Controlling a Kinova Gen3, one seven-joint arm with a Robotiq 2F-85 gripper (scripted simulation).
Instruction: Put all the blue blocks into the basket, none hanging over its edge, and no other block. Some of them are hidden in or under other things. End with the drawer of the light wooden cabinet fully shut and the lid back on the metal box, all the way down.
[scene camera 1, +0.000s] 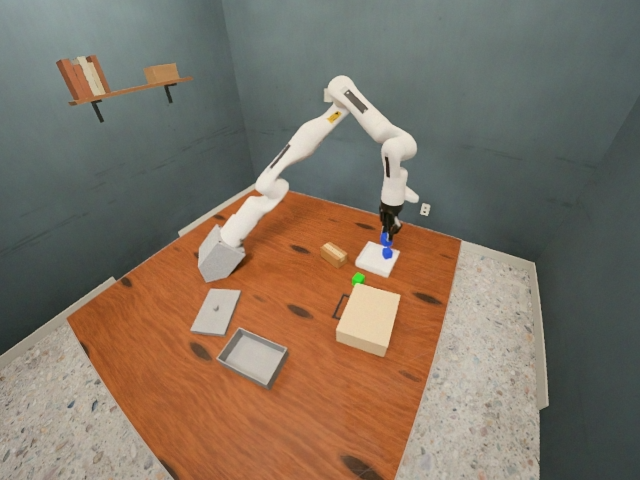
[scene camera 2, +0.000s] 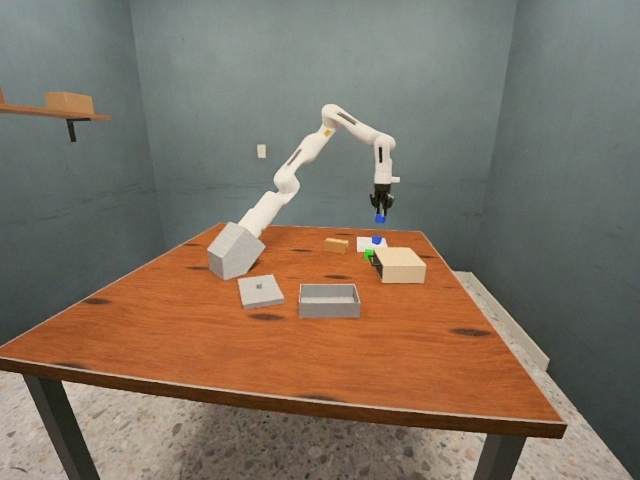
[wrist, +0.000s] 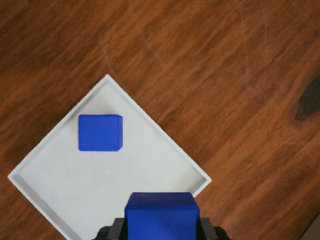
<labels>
A light wooden cabinet (scene camera 1: 366, 324): 0.78 m from the lens. A metal lid (scene camera 1: 214, 318) is 0.94 m from the lens. The marked spots on the light wooden cabinet and the metal lid are 0.53 m apart.
</labels>
